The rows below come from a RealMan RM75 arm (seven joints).
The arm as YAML. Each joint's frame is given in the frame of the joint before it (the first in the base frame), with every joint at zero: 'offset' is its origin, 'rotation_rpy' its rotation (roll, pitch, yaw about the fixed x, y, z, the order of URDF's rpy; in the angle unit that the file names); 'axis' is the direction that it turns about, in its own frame. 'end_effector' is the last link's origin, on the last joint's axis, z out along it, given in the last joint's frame.
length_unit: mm
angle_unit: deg
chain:
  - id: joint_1
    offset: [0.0, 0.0, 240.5]
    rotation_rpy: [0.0, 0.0, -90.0]
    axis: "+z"
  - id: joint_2
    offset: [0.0, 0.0, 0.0]
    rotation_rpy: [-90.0, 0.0, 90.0]
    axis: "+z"
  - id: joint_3
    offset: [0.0, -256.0, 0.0]
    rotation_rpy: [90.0, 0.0, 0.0]
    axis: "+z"
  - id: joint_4
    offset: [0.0, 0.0, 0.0]
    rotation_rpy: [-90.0, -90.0, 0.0]
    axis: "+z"
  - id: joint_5
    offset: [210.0, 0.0, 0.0]
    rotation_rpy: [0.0, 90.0, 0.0]
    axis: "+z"
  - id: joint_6
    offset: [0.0, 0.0, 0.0]
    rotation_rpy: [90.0, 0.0, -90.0]
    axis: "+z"
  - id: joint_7
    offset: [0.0, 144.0, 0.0]
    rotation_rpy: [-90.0, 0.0, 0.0]
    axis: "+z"
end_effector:
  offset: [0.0, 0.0, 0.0]
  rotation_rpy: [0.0, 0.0, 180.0]
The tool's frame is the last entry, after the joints.
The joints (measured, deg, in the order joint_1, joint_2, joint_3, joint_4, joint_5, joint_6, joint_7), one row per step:
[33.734, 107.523, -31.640, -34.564, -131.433, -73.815, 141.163]
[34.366, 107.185, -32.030, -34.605, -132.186, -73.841, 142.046]
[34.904, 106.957, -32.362, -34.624, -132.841, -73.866, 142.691]
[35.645, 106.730, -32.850, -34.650, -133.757, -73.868, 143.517]
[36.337, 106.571, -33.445, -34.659, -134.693, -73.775, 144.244]
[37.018, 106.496, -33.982, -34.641, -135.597, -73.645, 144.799]
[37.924, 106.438, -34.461, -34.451, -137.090, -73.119, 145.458]
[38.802, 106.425, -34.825, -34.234, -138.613, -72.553, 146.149]
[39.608, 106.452, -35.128, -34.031, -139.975, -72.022, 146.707]
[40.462, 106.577, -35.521, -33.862, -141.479, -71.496, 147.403]
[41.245, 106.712, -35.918, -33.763, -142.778, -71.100, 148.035]
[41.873, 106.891, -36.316, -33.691, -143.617, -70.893, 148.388]
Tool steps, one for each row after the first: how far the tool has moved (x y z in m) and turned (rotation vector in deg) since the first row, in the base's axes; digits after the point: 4 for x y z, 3 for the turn. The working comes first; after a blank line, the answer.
Tool pose at each row, in the base's axes (x y z in m, rotation vector in deg; the steps are taken from these numbers as rounded here):
[0.3397, 0.3750, 0.0879, -106.754, 107.365, 28.484]
[0.3374, 0.3781, 0.0896, -106.901, 107.378, 27.399]
[0.3354, 0.3807, 0.0906, -107.123, 107.337, 26.442]
[0.3324, 0.3840, 0.0911, -107.487, 107.243, 25.080]
[0.3298, 0.3871, 0.0909, -107.883, 107.060, 23.549]
[0.3272, 0.3899, 0.0902, -108.353, 106.769, 22.096]
[0.3249, 0.3937, 0.0891, -108.582, 106.293, 20.062]
[0.3229, 0.3972, 0.0878, -108.639, 105.873, 18.157]
[0.3209, 0.4005, 0.0866, -108.731, 105.392, 16.499]
[0.3185, 0.4037, 0.0845, -108.847, 104.943, 14.655]
[0.3159, 0.4066, 0.0826, -109.042, 104.476, 13.042]
[0.3130, 0.4089, 0.0803, -109.501, 104.039, 11.867]

[-0.0023, 0.0031, 0.0017, -0.510, -0.598, -0.124]
[-0.0043, 0.0057, 0.0027, -0.988, -1.127, -0.157]
[-0.0073, 0.0090, 0.0032, -1.683, -1.881, -0.159]
[-0.0099, 0.0121, 0.0030, -2.426, -2.767, -0.138]
[-0.0125, 0.0149, 0.0023, -3.132, -3.641, -0.014]
[-0.0148, 0.0187, 0.0012, -3.860, -5.017, -0.068]
[-0.0168, 0.0222, -0.0001, -4.485, -6.328, -0.221]
[-0.0188, 0.0255, -0.0013, -5.007, -7.516, -0.280]
[-0.0212, 0.0287, -0.0034, -5.657, -8.775, -0.368]
[-0.0238, 0.0316, -0.0053, -6.253, -9.883, -0.356]
[-0.0267, 0.0339, -0.0076, -6.822, -10.642, -0.114]

